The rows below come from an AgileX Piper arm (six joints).
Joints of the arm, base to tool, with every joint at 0 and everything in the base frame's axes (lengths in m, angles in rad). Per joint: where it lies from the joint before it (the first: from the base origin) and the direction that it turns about. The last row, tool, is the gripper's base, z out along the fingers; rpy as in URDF.
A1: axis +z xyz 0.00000 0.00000 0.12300
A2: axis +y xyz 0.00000 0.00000 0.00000
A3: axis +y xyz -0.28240 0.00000 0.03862
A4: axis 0.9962 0 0.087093 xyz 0.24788 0.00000 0.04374
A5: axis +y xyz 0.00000 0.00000 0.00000
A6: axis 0.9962 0 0.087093 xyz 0.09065 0.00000 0.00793
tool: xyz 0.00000 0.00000 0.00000 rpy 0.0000 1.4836 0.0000
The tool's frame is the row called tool.
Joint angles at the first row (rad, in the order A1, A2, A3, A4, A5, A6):
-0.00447, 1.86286, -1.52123, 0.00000, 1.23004, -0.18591
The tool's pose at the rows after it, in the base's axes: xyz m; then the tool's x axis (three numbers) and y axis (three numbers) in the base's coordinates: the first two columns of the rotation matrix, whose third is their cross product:
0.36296, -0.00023, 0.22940, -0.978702, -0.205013, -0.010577, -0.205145, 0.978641, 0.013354
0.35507, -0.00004, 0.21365, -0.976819, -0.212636, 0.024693, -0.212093, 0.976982, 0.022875
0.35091, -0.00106, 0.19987, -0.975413, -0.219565, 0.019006, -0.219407, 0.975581, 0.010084
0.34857, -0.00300, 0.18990, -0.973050, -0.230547, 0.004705, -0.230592, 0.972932, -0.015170
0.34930, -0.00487, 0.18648, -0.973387, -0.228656, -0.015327, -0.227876, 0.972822, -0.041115
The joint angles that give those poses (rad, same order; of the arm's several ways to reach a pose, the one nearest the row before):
-0.00446, 1.86286, -1.43958, 0.01622, 1.22721, -0.21643
-0.00446, 1.86287, -1.37429, 0.01823, 1.19854, -0.22540
-0.00447, 1.86287, -1.31628, 0.00616, 1.13219, -0.22845
-0.00447, 1.86288, -1.27344, -0.01807, 1.06964, -0.22846
-0.00446, 1.86285, -1.25817, -0.04251, 1.02922, -0.21339

